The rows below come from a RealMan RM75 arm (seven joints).
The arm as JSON. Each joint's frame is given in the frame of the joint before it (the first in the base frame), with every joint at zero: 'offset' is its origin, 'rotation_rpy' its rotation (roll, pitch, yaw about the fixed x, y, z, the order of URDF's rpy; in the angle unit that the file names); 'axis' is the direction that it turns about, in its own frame. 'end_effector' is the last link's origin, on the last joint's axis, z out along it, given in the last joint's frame.
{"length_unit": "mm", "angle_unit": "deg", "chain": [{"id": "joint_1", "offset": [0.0, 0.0, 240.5], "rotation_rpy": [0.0, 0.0, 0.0], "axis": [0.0, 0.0, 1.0]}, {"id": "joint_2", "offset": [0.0, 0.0, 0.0], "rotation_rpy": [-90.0, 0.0, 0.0], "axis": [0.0, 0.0, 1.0]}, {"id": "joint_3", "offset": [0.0, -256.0, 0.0], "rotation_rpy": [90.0, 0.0, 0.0], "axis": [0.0, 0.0, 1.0]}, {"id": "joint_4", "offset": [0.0, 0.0, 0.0], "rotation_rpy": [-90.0, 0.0, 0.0], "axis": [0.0, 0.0, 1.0]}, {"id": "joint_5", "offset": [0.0, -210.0, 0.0], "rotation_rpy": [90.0, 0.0, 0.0], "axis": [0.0, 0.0, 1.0]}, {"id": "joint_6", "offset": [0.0, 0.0, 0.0], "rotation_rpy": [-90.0, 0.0, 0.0], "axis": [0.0, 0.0, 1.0]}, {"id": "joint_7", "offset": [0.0, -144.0, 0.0], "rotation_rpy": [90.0, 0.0, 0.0], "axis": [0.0, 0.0, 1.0]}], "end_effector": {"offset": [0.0, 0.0, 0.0], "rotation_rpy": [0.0, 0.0, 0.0]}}
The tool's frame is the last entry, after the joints.
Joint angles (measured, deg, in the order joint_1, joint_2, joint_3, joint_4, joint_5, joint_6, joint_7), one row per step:
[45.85 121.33 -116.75 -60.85 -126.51 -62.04 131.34]
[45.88 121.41 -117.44 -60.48 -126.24 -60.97 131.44]
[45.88 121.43 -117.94 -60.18 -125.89 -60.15 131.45]
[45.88 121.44 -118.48 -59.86 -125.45 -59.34 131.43]
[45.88 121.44 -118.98 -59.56 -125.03 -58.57 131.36]
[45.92 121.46 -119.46 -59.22 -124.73 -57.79 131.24]
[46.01 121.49 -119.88 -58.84 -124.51 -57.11 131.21]
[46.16 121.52 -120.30 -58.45 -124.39 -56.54 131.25]
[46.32 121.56 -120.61 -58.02 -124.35 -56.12 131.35]
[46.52 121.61 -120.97 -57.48 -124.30 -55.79 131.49]
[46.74 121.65 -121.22 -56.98 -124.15 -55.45 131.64]
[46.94 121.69 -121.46 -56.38 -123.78 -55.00 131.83]
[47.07 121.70 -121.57 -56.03 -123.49 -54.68 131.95]
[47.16 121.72 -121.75 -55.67 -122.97 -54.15 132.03]
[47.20 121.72 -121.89 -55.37 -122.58 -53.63 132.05]
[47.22 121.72 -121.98 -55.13 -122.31 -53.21 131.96]
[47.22 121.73 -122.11 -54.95 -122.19 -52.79 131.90]
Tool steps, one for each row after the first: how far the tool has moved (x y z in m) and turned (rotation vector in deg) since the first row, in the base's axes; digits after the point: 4 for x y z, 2 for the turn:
[0.0002 -0.0006 -0.0026 0.23 0.27 0.11]
[0.0005 -0.0010 -0.0043 0.39 0.54 0.12]
[0.0009 -0.0016 -0.0061 0.48 0.82 0.10]
[0.0013 -0.0020 -0.0078 0.57 1.09 0.12]
[0.0017 -0.0022 -0.0094 0.71 1.28 0.27]
[0.0023 -0.0023 -0.0109 0.86 1.37 0.34]
[0.0029 -0.0022 -0.0122 0.99 1.31 0.44]
[0.0038 -0.0020 -0.0134 1.12 1.16 0.43]
[0.0053 -0.0020 -0.0146 1.17 0.86 0.34]
[0.0061 -0.0017 -0.0156 1.26 0.71 0.17]
[0.0071 -0.0014 -0.0168 1.39 0.72 -0.26]
[0.0074 -0.0011 -0.0173 1.51 0.81 -0.55]
[0.0074 -0.0009 -0.0183 1.65 1.15 -0.93]
[0.0076 -0.0005 -0.0190 1.86 1.44 -1.19]
[0.0078 0.0000 -0.0194 2.02 1.65 -1.29]
[0.0081 0.0003 -0.0199 2.21 1.79 -1.27]

